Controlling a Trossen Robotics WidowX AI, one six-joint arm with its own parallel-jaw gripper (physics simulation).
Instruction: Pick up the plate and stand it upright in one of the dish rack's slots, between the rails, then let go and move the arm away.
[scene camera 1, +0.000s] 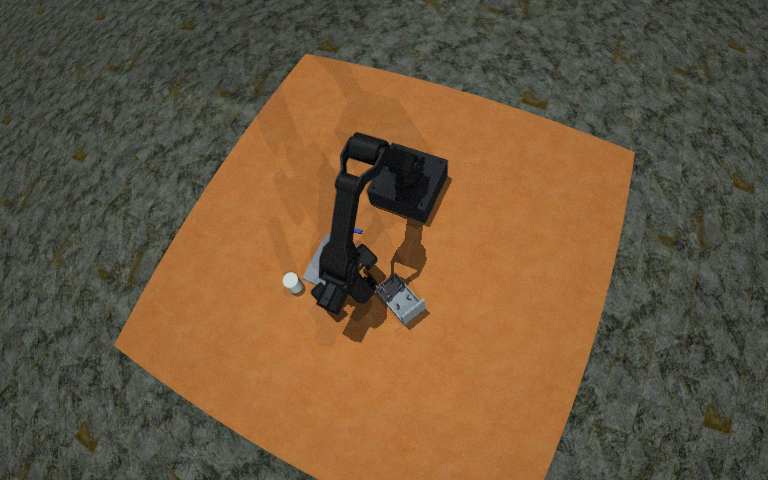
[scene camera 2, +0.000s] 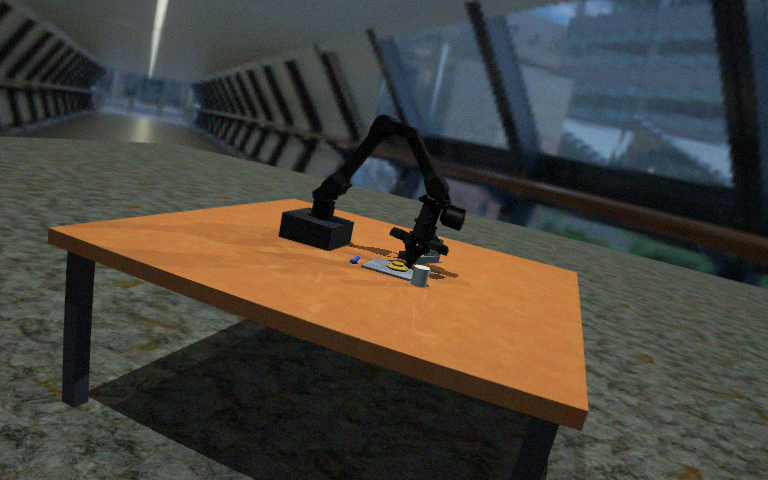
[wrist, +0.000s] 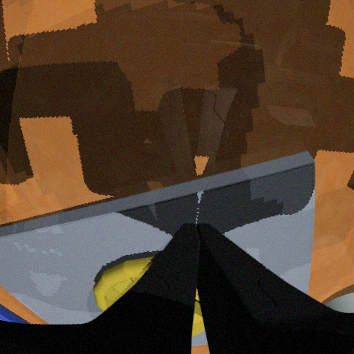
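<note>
The yellow round plate (scene camera 2: 397, 266) (wrist: 120, 282) lies flat on a grey board (scene camera 1: 315, 267) (scene camera 2: 373, 264) (wrist: 55, 250). My gripper (scene camera 2: 411, 266) (wrist: 194, 235) is shut and empty, its fingertips together over the board. In the wrist view the fingers cover part of the plate, which shows to their left and through the narrow gap further back between them. In scene camera 1 the arm hides the plate and the fingertips. The grey dish rack (scene camera 1: 415, 312) (scene camera 2: 431, 258) stands beside the board, with small dark uprights inside; the arm partly hides it in scene camera 2.
A white cylinder (scene camera 1: 292, 282) (scene camera 2: 419, 276) (wrist: 343, 303) stands close to the board, on the side away from the rack. A small blue object (scene camera 1: 357, 230) (scene camera 2: 354, 259) (wrist: 11, 314) lies near the board, toward the black arm base (scene camera 1: 396, 206) (scene camera 2: 308, 229).
</note>
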